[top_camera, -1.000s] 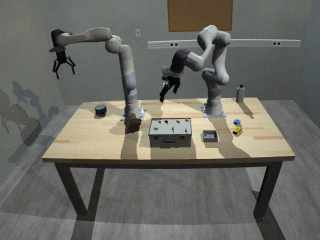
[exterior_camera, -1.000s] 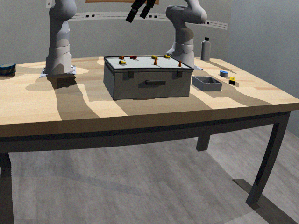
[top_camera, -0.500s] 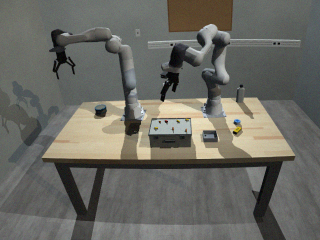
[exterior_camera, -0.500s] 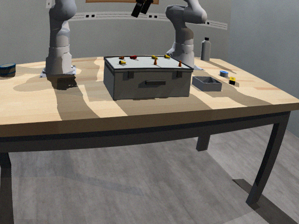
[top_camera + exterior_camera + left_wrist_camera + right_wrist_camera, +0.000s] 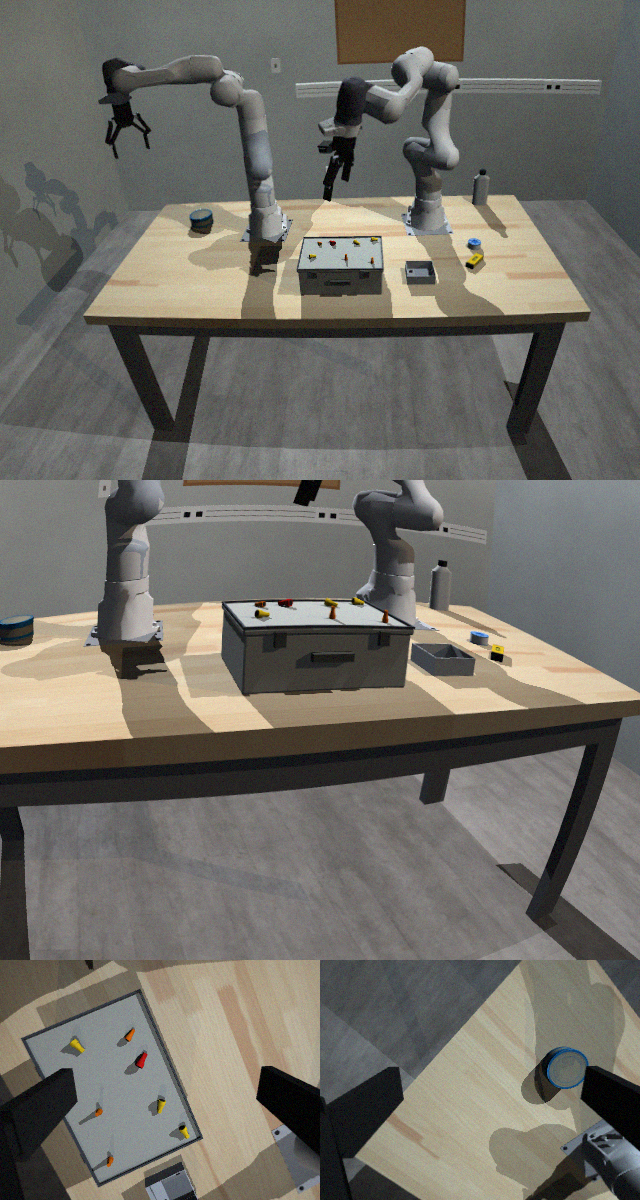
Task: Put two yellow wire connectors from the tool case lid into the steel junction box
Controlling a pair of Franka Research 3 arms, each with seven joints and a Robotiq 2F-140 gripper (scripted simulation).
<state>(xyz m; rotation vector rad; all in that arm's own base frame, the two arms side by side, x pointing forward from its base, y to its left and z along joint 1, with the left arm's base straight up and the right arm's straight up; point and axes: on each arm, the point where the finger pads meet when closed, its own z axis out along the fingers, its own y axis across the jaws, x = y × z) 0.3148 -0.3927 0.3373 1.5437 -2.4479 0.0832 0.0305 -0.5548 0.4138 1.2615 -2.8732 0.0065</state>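
My left hand is 10 mm short of the red wire connector, 20 mm to the left of it and 220 mm above it. The rest, counted from my left hand: grey tool case 70 mm ahead, 10 mm to the left, 260 mm below; then grey bottle 490 mm behind, 690 mm to the left, 220 mm below.
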